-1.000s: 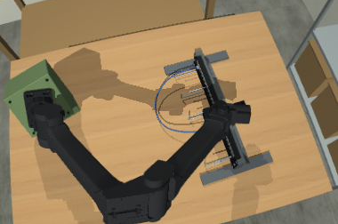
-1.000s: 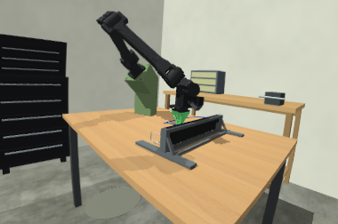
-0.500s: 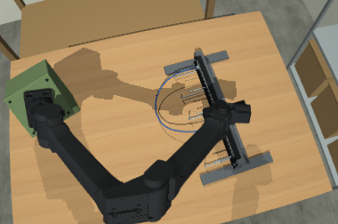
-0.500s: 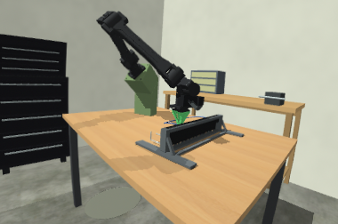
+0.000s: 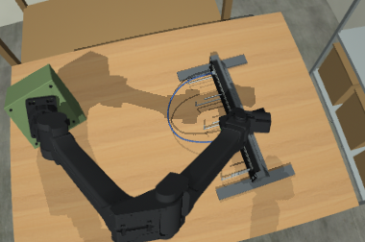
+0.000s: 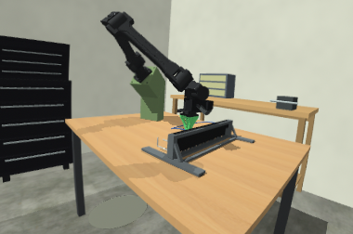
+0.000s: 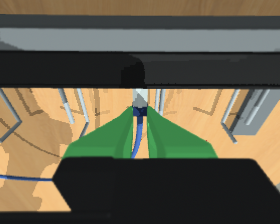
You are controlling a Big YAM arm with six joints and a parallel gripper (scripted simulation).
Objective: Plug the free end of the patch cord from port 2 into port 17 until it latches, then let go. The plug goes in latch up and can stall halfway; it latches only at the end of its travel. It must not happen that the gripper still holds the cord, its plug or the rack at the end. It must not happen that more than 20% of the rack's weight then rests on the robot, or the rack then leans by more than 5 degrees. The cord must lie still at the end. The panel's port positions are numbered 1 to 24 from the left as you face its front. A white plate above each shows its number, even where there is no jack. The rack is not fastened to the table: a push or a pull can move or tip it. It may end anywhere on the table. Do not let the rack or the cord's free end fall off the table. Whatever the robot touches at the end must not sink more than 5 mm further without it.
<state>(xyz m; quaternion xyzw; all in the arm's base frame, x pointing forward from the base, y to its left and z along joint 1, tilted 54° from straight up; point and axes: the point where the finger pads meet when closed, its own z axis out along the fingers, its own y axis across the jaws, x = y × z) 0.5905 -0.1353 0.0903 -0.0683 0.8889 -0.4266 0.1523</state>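
My hand is 20 mm short of the plug.
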